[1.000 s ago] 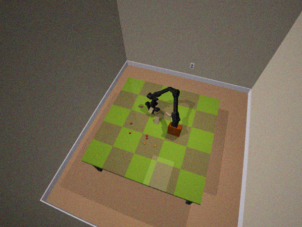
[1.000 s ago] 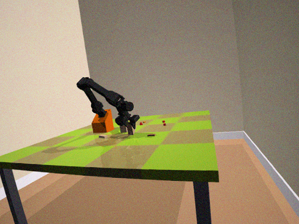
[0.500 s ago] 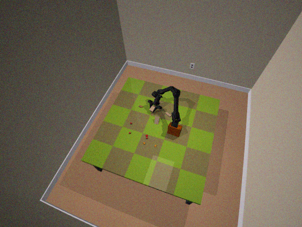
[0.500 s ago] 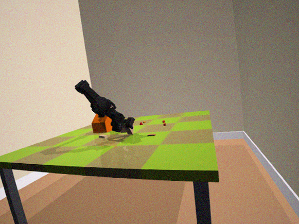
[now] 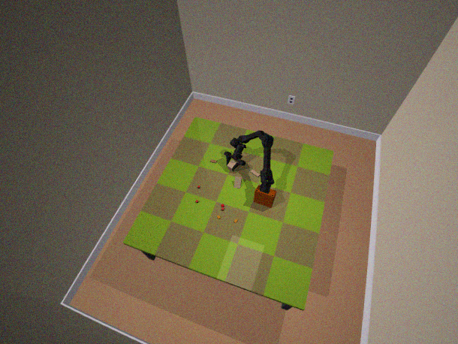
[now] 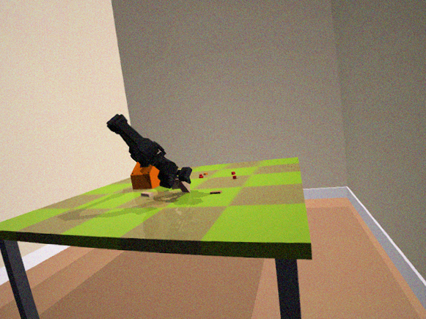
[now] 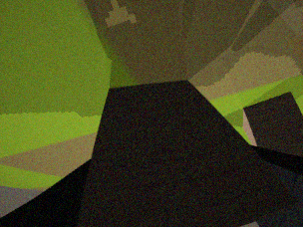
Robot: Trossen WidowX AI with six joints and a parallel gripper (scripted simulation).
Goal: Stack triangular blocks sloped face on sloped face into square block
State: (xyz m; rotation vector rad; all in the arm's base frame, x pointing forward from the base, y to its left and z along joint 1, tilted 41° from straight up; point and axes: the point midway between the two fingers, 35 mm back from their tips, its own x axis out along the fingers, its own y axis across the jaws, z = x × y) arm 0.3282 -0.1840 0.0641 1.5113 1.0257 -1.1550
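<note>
My gripper tip is now 10 mm to the left of the triangular block and 10 mm below it. Also, from my gripper tip: small flat tan piece (200 mm behind, 50 mm to the right, 40 mm below); then small brown bar (170 mm ahead, 30 mm to the right, 40 mm below).
</note>
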